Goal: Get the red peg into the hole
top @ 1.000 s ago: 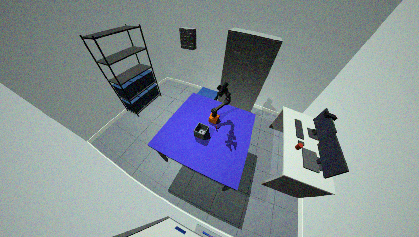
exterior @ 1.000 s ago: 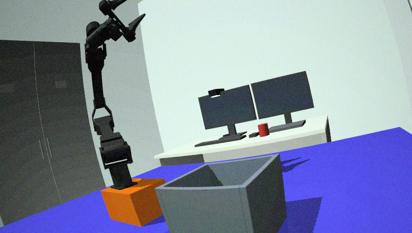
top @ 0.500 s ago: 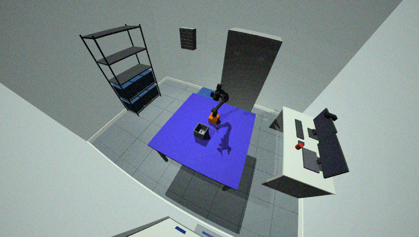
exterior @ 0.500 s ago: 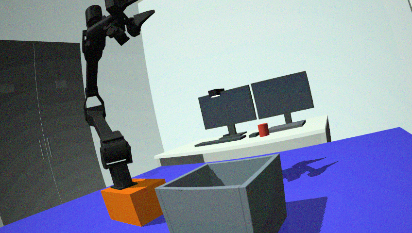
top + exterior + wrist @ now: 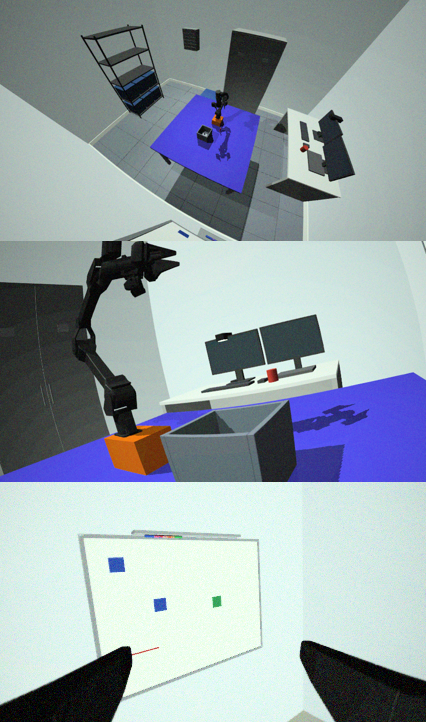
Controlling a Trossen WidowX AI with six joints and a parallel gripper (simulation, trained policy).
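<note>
My gripper tip is 6 cm past the red peg, 2 cm to the right of it and 46 cm above it.
</note>
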